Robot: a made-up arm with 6 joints. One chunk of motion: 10 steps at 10 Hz.
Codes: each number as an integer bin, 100 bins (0 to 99) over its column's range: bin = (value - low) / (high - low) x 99, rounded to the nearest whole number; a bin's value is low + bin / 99 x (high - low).
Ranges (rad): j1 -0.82..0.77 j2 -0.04..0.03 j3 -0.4..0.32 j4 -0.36..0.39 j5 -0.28..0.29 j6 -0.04..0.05
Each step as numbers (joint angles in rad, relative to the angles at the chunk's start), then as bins.
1 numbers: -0.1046 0.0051 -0.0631 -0.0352 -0.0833 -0.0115
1 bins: 45 64 46 43 34 31
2 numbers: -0.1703 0.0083 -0.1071 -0.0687 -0.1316 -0.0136
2 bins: 40 68 40 38 26 29
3 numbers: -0.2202 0.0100 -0.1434 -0.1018 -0.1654 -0.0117
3 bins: 37 71 35 34 20 31
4 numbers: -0.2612 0.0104 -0.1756 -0.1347 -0.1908 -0.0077
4 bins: 35 71 31 30 15 36
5 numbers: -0.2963 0.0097 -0.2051 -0.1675 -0.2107 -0.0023
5 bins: 33 70 27 25 12 41
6 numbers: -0.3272 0.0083 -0.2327 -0.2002 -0.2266 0.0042
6 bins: 31 68 23 21 9 49
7 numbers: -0.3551 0.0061 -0.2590 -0.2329 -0.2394 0.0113
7 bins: 29 65 19 17 7 56
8 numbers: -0.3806 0.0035 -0.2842 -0.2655 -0.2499 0.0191
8 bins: 27 62 16 12 5 65
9 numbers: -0.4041 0.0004 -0.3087 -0.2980 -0.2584 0.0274
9 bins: 26 57 13 8 4 74
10 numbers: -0.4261 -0.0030 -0.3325 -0.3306 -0.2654 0.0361
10 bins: 25 52 9 4 3 84
